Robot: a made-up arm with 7 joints.
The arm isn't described. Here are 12 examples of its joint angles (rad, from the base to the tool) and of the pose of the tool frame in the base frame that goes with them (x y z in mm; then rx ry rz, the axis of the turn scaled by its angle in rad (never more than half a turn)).
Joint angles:
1: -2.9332 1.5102 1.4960 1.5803 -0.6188 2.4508 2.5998
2: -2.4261 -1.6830 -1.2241 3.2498 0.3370 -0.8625 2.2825
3: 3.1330 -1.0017 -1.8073 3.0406 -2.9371 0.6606 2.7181
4: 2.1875 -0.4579 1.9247 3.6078 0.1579 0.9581 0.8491
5: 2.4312 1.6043 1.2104 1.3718 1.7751 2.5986 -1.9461
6: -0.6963 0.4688 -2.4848 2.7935 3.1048 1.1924 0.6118
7: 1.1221 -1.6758 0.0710 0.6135 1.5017 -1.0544 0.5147
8: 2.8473 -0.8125 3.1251 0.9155 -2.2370 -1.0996 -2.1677
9: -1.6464 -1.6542 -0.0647 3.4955 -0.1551 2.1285 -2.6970
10: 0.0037 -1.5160 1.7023 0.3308 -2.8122 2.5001 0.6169
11: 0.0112 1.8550 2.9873 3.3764 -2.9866 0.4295 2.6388
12: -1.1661 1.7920 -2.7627 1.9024 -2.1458 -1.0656 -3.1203
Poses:
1: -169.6 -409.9 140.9 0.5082 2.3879 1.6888
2: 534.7 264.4 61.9 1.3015 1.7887 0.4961
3: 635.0 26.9 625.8 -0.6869 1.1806 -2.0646
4: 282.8 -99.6 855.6 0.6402 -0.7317 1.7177
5: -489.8 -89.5 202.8 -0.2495 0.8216 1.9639
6: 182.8 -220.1 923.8 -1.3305 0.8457 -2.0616
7: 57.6 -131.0 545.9 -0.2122 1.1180 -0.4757
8: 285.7 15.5 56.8 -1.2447 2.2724 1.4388
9: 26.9 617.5 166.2 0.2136 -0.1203 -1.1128
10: -49.5 350.8 227.1 -1.4140 -0.5733 1.4504
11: 662.0 -11.5 -58.6 -0.6077 2.4576 -0.2288
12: -45.7 -492.9 433.0 0.5136 -1.1083 -0.4664
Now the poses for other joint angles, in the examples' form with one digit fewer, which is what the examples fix.
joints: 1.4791 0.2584 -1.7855 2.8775 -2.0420 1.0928 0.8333
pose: 82 119 963 0.032 -0.855 1.471
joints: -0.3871 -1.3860 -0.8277 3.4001 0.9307 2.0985 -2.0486
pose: -516 310 401 0.320 0.451 0.472
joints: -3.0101 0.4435 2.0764 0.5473 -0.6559 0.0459 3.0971
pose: 277 -305 297 0.412 2.332 -0.349
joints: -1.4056 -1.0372 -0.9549 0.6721 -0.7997 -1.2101 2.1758
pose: -248 -70 552 0.285 0.588 -2.841
